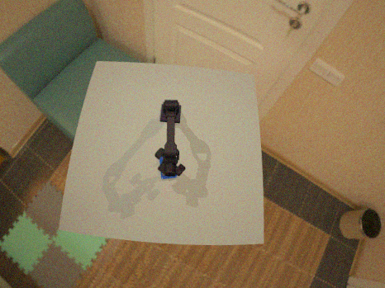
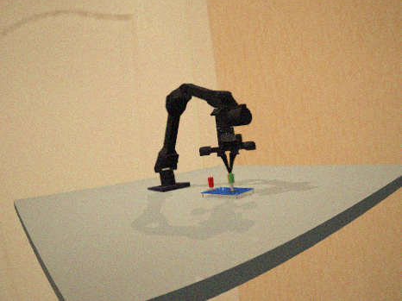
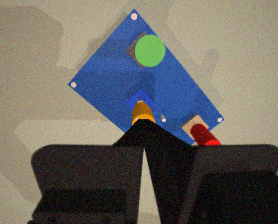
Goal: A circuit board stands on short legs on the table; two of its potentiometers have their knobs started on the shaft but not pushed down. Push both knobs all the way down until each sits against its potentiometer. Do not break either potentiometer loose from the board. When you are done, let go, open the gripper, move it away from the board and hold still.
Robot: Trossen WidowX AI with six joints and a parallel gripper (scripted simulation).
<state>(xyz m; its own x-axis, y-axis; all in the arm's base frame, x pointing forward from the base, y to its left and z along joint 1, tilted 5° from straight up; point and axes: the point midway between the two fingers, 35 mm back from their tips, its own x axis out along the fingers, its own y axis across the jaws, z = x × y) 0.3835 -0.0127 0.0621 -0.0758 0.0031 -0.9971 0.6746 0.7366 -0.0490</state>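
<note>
Now: the orange knob 10 mm below my gripper tip. Also, from my gripper tip: red knob 70 mm behind, 30 mm to the right, 30 mm below.
</note>
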